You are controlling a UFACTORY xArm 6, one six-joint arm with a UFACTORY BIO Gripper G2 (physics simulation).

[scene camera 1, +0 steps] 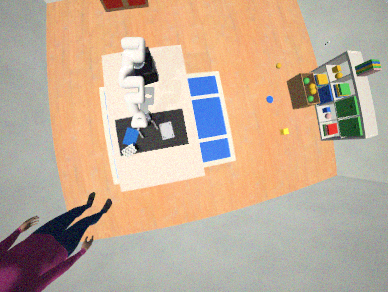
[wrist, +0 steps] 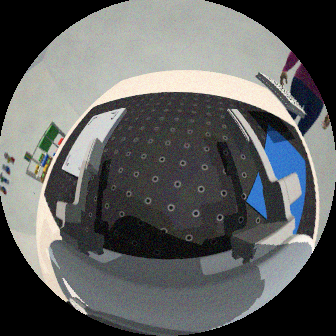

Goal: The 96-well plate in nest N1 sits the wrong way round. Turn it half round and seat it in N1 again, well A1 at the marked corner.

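Note:
The white 96-well plate [scene camera 1: 129, 150] [wrist: 281, 94] is at the front left corner of the dark perforated board [scene camera 1: 155, 143] [wrist: 171, 167]. In the wrist view it looks steeply tilted at the upper right; what holds it up and its well A1 cannot be made out. A light grey nest [scene camera 1: 166, 130] [wrist: 94, 137] with corner marks holds no plate; its label is not legible. My gripper [scene camera 1: 149, 130] [wrist: 165, 129] is open and empty above the board, between the nest and a blue flat piece [scene camera 1: 131, 136] [wrist: 287, 167]. The plate is outside my fingers, beyond the blue piece.
The board lies on a pale table [scene camera 1: 162, 170]. Blue panels in a pale frame [scene camera 1: 209, 117] adjoin the table's right side. A person [scene camera 1: 50, 240] [wrist: 307, 92] is beyond the front left. A white shelf unit [scene camera 1: 367, 110] stands far right, with a brown box [scene camera 1: 298, 92] beside it.

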